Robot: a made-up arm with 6 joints.
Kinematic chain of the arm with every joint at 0, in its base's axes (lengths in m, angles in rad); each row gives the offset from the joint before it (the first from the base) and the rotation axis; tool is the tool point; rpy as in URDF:
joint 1: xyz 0 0 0.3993 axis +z
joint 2: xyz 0 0 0 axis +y
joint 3: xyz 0.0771 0 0.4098 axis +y
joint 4: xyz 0.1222 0 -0.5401 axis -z
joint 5: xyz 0 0 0 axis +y
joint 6: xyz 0.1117 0 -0.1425 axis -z
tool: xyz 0 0 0 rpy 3.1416 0 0
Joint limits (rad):
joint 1: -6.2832..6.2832
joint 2: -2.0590..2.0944
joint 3: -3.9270..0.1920
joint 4: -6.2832..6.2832
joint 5: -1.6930..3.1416
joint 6: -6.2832..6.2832
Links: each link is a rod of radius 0.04 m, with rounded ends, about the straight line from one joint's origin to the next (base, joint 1, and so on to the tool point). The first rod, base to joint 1, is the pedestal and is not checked.
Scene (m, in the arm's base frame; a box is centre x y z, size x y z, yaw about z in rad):
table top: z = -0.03
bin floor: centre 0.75 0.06 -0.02 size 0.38 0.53 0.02 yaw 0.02
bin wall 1: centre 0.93 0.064 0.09 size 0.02 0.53 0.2 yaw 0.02
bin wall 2: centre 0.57 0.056 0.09 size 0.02 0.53 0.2 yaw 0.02
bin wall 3: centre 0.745 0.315 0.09 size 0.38 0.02 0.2 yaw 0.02
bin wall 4: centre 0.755 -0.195 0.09 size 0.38 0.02 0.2 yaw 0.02
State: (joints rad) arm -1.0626 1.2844 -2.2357 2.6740 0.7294 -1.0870
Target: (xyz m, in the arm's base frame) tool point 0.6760 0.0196 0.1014
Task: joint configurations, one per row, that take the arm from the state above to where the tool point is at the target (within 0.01 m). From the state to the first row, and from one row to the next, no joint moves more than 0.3 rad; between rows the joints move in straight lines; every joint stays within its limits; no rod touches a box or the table.
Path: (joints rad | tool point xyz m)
1: -0.8359 1.0686 -1.9927 2.7123 0.5945 -1.0870 | 0.6922 -0.7738 0.1830
2: -0.6092 0.8527 -1.7497 2.7506 0.4597 -1.0870 | 0.7915 -0.5694 0.2321
3: -0.3826 0.6369 -1.5067 2.7889 0.3248 -1.0870 | 0.8189 -0.3520 0.2745
4: -0.1559 0.4211 -1.2638 2.8272 0.1899 -1.0870 | 0.7766 -0.1480 0.3077
5: 0.0708 0.2052 -1.0208 2.8655 0.0551 -1.0870 | 0.6760 0.0196 0.3292
6: 0.0668 0.4039 -1.0656 2.8605 0.1276 -1.0870 | 0.6858 0.0201 0.2174
7: 0.0629 0.6027 -1.1105 2.8555 0.2000 -1.0870 | 0.6760 0.0196 0.1014

